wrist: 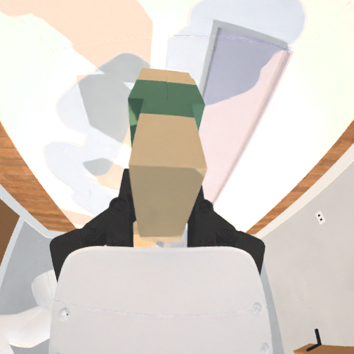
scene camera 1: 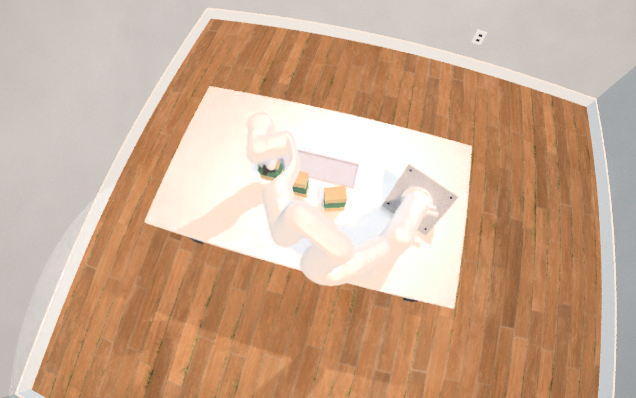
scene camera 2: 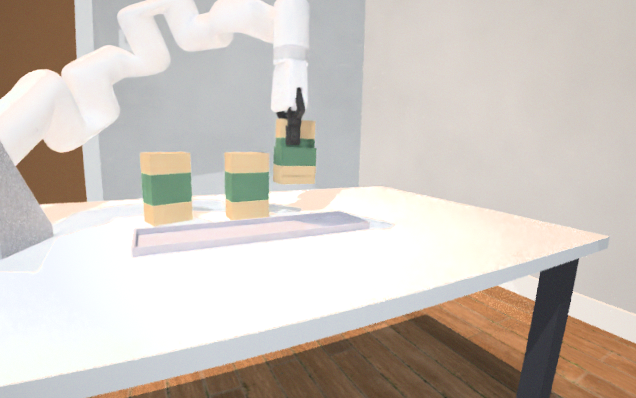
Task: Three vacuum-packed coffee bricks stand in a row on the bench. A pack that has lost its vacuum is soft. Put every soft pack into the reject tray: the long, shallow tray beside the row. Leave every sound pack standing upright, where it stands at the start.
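Places are measured from the arm's base along level axes (x down, y right, z back), in metres.
Pixels of known places: gripper, fingertip midpoint: [scene camera 1: 273, 166] [scene camera 2: 289, 144]; arm's base, link origin: [scene camera 1: 417, 201].
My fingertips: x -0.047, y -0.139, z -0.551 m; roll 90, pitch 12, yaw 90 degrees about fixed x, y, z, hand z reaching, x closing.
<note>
Ahead of a thing's pixels: the offset from my fingertips to its top centre. Level surfaces: height alone.
My gripper [scene camera 1: 270, 167] [scene camera 2: 293, 136] [wrist: 161, 166] is shut on a tan coffee pack with a green band [scene camera 2: 295, 156] [wrist: 167, 139], the one farthest from the arm's base. The pack hangs upright above the bench, with a gap under it in scene camera 2. Its sides are pressed in at the fingers, and the green band bulges below them. The middle pack {dz +0.094, dx +0.018, dy +0.009 m} [scene camera 1: 300, 184] [scene camera 2: 247, 186] and the pack nearest the base {dz +0.256, dx +0.018, dy +0.017 m} [scene camera 1: 334, 198] [scene camera 2: 167, 189] stand upright on the bench. The long, shallow tray {dz +0.082, dx +0.144, dy +0.136 m} [scene camera 1: 330, 170] [scene camera 2: 250, 238] [wrist: 235, 125] lies beside the row and holds no pack.
The arm's grey base plate [scene camera 1: 440, 197] is at the right of the bench {dx +0.159 m} [scene camera 1: 200, 120] [scene camera 2: 425, 250] in scene camera 1. The arm reaches over the bench and partly hides the held pack there. In the wrist view, the tray lies to the right of the held pack.
</note>
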